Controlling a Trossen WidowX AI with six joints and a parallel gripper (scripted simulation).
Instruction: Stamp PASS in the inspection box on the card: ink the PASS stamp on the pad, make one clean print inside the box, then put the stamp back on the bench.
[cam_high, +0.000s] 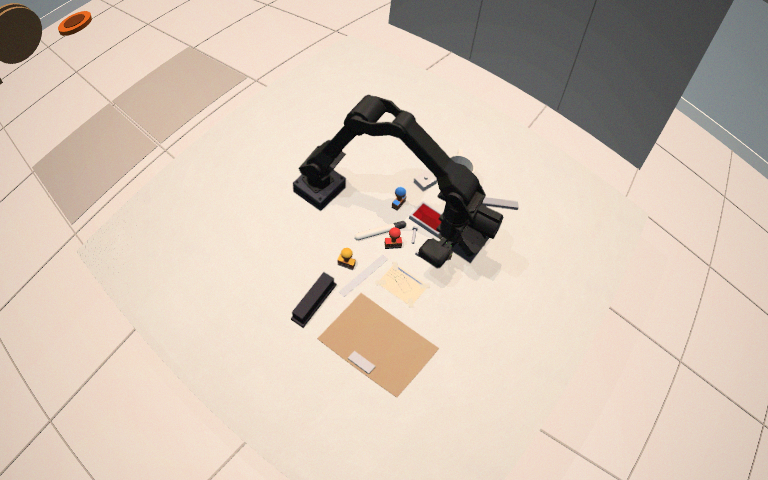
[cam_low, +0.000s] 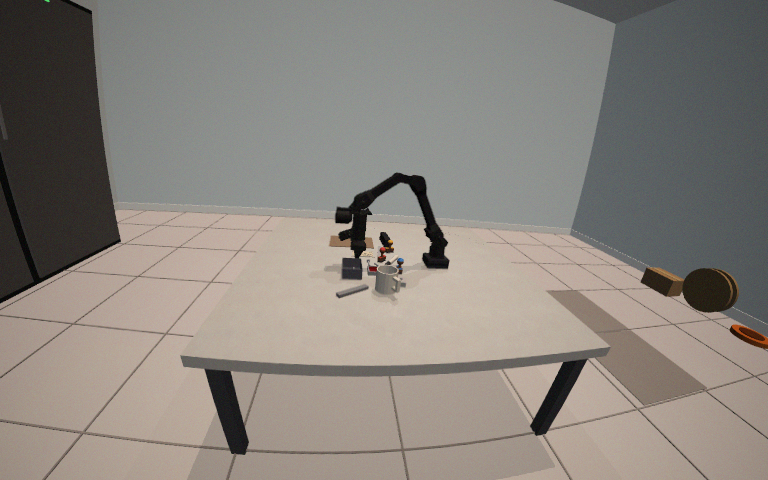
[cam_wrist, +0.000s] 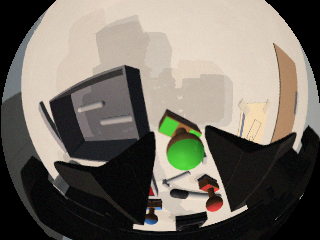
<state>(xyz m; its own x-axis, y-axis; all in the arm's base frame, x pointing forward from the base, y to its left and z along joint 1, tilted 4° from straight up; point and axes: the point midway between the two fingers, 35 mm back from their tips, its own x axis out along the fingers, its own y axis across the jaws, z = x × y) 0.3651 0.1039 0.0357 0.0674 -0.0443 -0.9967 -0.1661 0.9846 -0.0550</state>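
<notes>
My gripper tip is 1 cm above the green-knobbed stamp. Round my gripper tip: dark tray: 9 cm to the left, 2 cm below; red-knobbed stamp: 11 cm behind, 7 cm to the right, 1 cm below; red ink pad: 10 cm behind, 5 cm to the left, 3 cm below.
</notes>
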